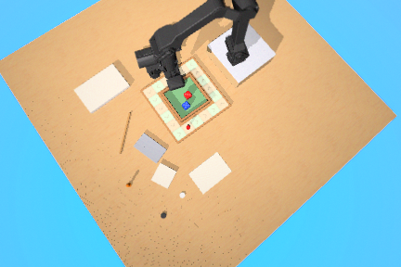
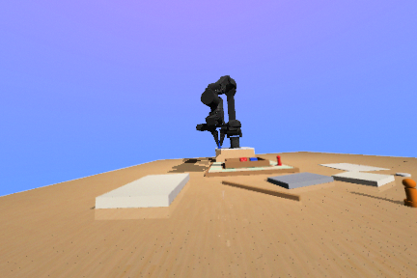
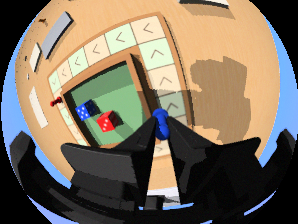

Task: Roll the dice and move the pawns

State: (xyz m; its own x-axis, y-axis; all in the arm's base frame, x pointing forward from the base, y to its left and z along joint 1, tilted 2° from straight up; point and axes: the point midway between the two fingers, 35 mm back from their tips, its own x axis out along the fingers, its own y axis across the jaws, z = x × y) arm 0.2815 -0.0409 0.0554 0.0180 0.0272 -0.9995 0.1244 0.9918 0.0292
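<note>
My gripper tip is now 2 cm past the green tray, 9 cm to the right of it and 8 cm above it. The rest, counted from my gripper tip: thin stick (28 cm ahead, 12 cm to the left, 9 cm below); red pawn (3 cm ahead, 22 cm to the left, 6 cm below); blue pawn (1 cm above).
</note>
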